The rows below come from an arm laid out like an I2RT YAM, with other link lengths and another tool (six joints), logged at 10 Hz.
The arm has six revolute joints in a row. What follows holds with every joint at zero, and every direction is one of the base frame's.
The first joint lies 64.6 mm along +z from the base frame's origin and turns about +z.
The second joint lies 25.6 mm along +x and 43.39 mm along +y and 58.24 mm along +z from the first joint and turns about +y.
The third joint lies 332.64 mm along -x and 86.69 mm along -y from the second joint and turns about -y.
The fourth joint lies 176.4 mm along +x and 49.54 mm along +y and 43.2 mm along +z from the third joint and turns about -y.
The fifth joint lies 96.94 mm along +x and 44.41 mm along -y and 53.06 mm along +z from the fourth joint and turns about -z.
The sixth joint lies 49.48 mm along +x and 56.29 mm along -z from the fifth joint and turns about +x.
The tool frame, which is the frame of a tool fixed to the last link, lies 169 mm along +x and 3 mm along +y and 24 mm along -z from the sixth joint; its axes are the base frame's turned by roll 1.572, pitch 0.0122 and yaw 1.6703 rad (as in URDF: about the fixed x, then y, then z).
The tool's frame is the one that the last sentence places.
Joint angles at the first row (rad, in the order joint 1, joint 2, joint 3, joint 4, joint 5, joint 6):
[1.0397 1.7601 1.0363 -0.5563 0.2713 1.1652]
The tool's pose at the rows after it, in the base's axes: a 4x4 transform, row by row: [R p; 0 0 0 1], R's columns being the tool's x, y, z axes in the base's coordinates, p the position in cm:
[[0.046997 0.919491 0.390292 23.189], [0.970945 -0.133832 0.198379 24.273], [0.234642 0.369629 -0.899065 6.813], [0 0 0 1]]
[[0.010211 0.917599 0.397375 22.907], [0.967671 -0.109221 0.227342 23.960], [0.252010 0.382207 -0.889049 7.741], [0 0 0 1]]
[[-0.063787 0.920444 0.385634 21.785], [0.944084 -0.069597 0.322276 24.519], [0.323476 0.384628 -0.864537 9.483], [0 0 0 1]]
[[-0.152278 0.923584 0.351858 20.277], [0.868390 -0.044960 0.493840 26.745], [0.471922 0.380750 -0.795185 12.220], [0 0 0 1]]
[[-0.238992 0.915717 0.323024 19.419], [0.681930 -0.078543 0.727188 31.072], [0.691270 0.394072 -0.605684 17.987], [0 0 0 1]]
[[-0.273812 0.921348 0.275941 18.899], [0.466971 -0.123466 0.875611 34.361], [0.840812 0.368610 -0.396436 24.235], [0 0 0 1]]
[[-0.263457 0.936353 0.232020 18.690], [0.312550 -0.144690 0.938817 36.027], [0.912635 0.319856 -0.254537 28.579], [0 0 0 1]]
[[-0.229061 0.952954 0.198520 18.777], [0.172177 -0.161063 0.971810 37.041], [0.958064 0.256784 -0.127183 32.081], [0 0 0 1]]
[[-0.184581 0.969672 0.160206 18.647], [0.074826 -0.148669 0.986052 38.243], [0.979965 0.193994 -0.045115 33.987], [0 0 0 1]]
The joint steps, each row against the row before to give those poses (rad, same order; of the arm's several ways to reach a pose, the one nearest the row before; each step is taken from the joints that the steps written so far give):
[0.0009 -0.0180 0.0100 -0.0215 0.0124 -0.0405]
[-0.0004 -0.0470 -0.0194 0.0054 -0.0058 -0.0356]
[0.0050 -0.0876 -0.0372 0.0333 -0.0524 -0.0557]
[0.0002 -0.1053 -0.0529 0.1008 -0.1125 -0.0477]
[-0.0112 -0.1057 -0.0536 0.2149 -0.1516 0.0017]
[-0.0292 -0.0459 -0.0201 0.2027 -0.1500 0.0585]
[-0.0324 -0.0035 0.0015 0.1349 -0.1121 0.0757]
[-0.0341 0.0126 -0.0204 0.1588 -0.0931 0.1004]
[-0.0097 0.0385 -0.0205 0.1424 -0.0626 0.0932]

